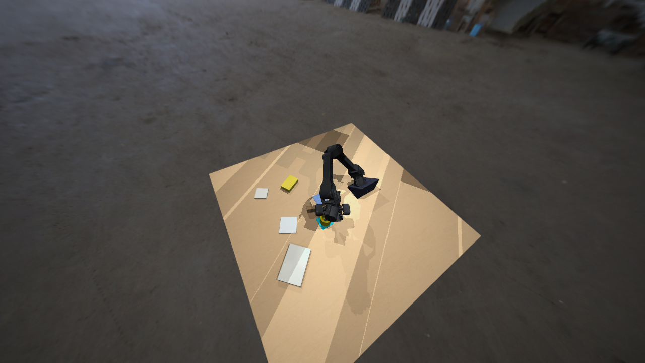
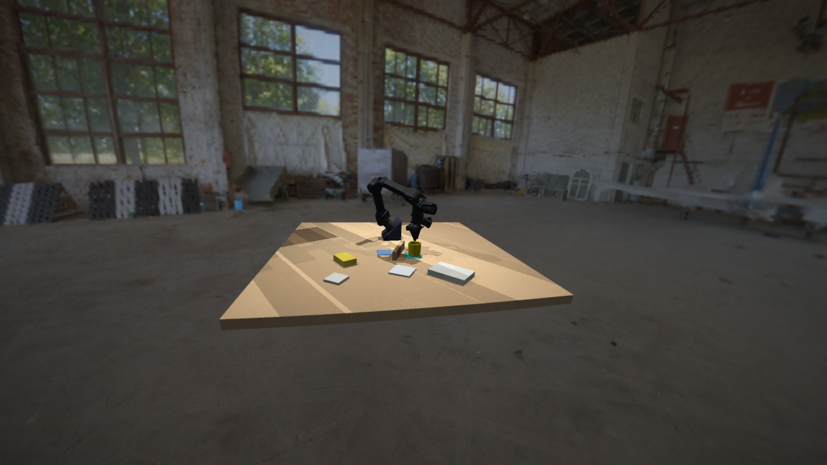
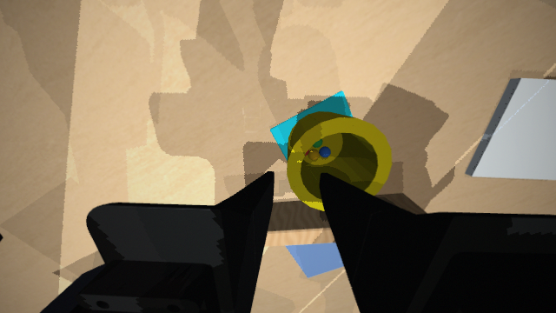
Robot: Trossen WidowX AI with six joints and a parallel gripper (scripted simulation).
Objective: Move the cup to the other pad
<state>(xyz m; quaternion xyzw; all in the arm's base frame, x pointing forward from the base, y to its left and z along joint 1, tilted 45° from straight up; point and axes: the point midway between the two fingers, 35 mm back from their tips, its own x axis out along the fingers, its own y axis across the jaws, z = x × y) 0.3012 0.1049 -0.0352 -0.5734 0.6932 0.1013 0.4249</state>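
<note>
Right now my gripper tip is 20 mm short of the yellow cup, 10 mm to the left of it and 40 mm above it. Also, from my gripper tip: blue marble 30 mm ahead, 20 mm to the right, 60 mm below; bright cyan pad 30 mm ahead, 20 mm to the right, 90 mm below; wooden bar 90 mm to the right, 70 mm below.
</note>
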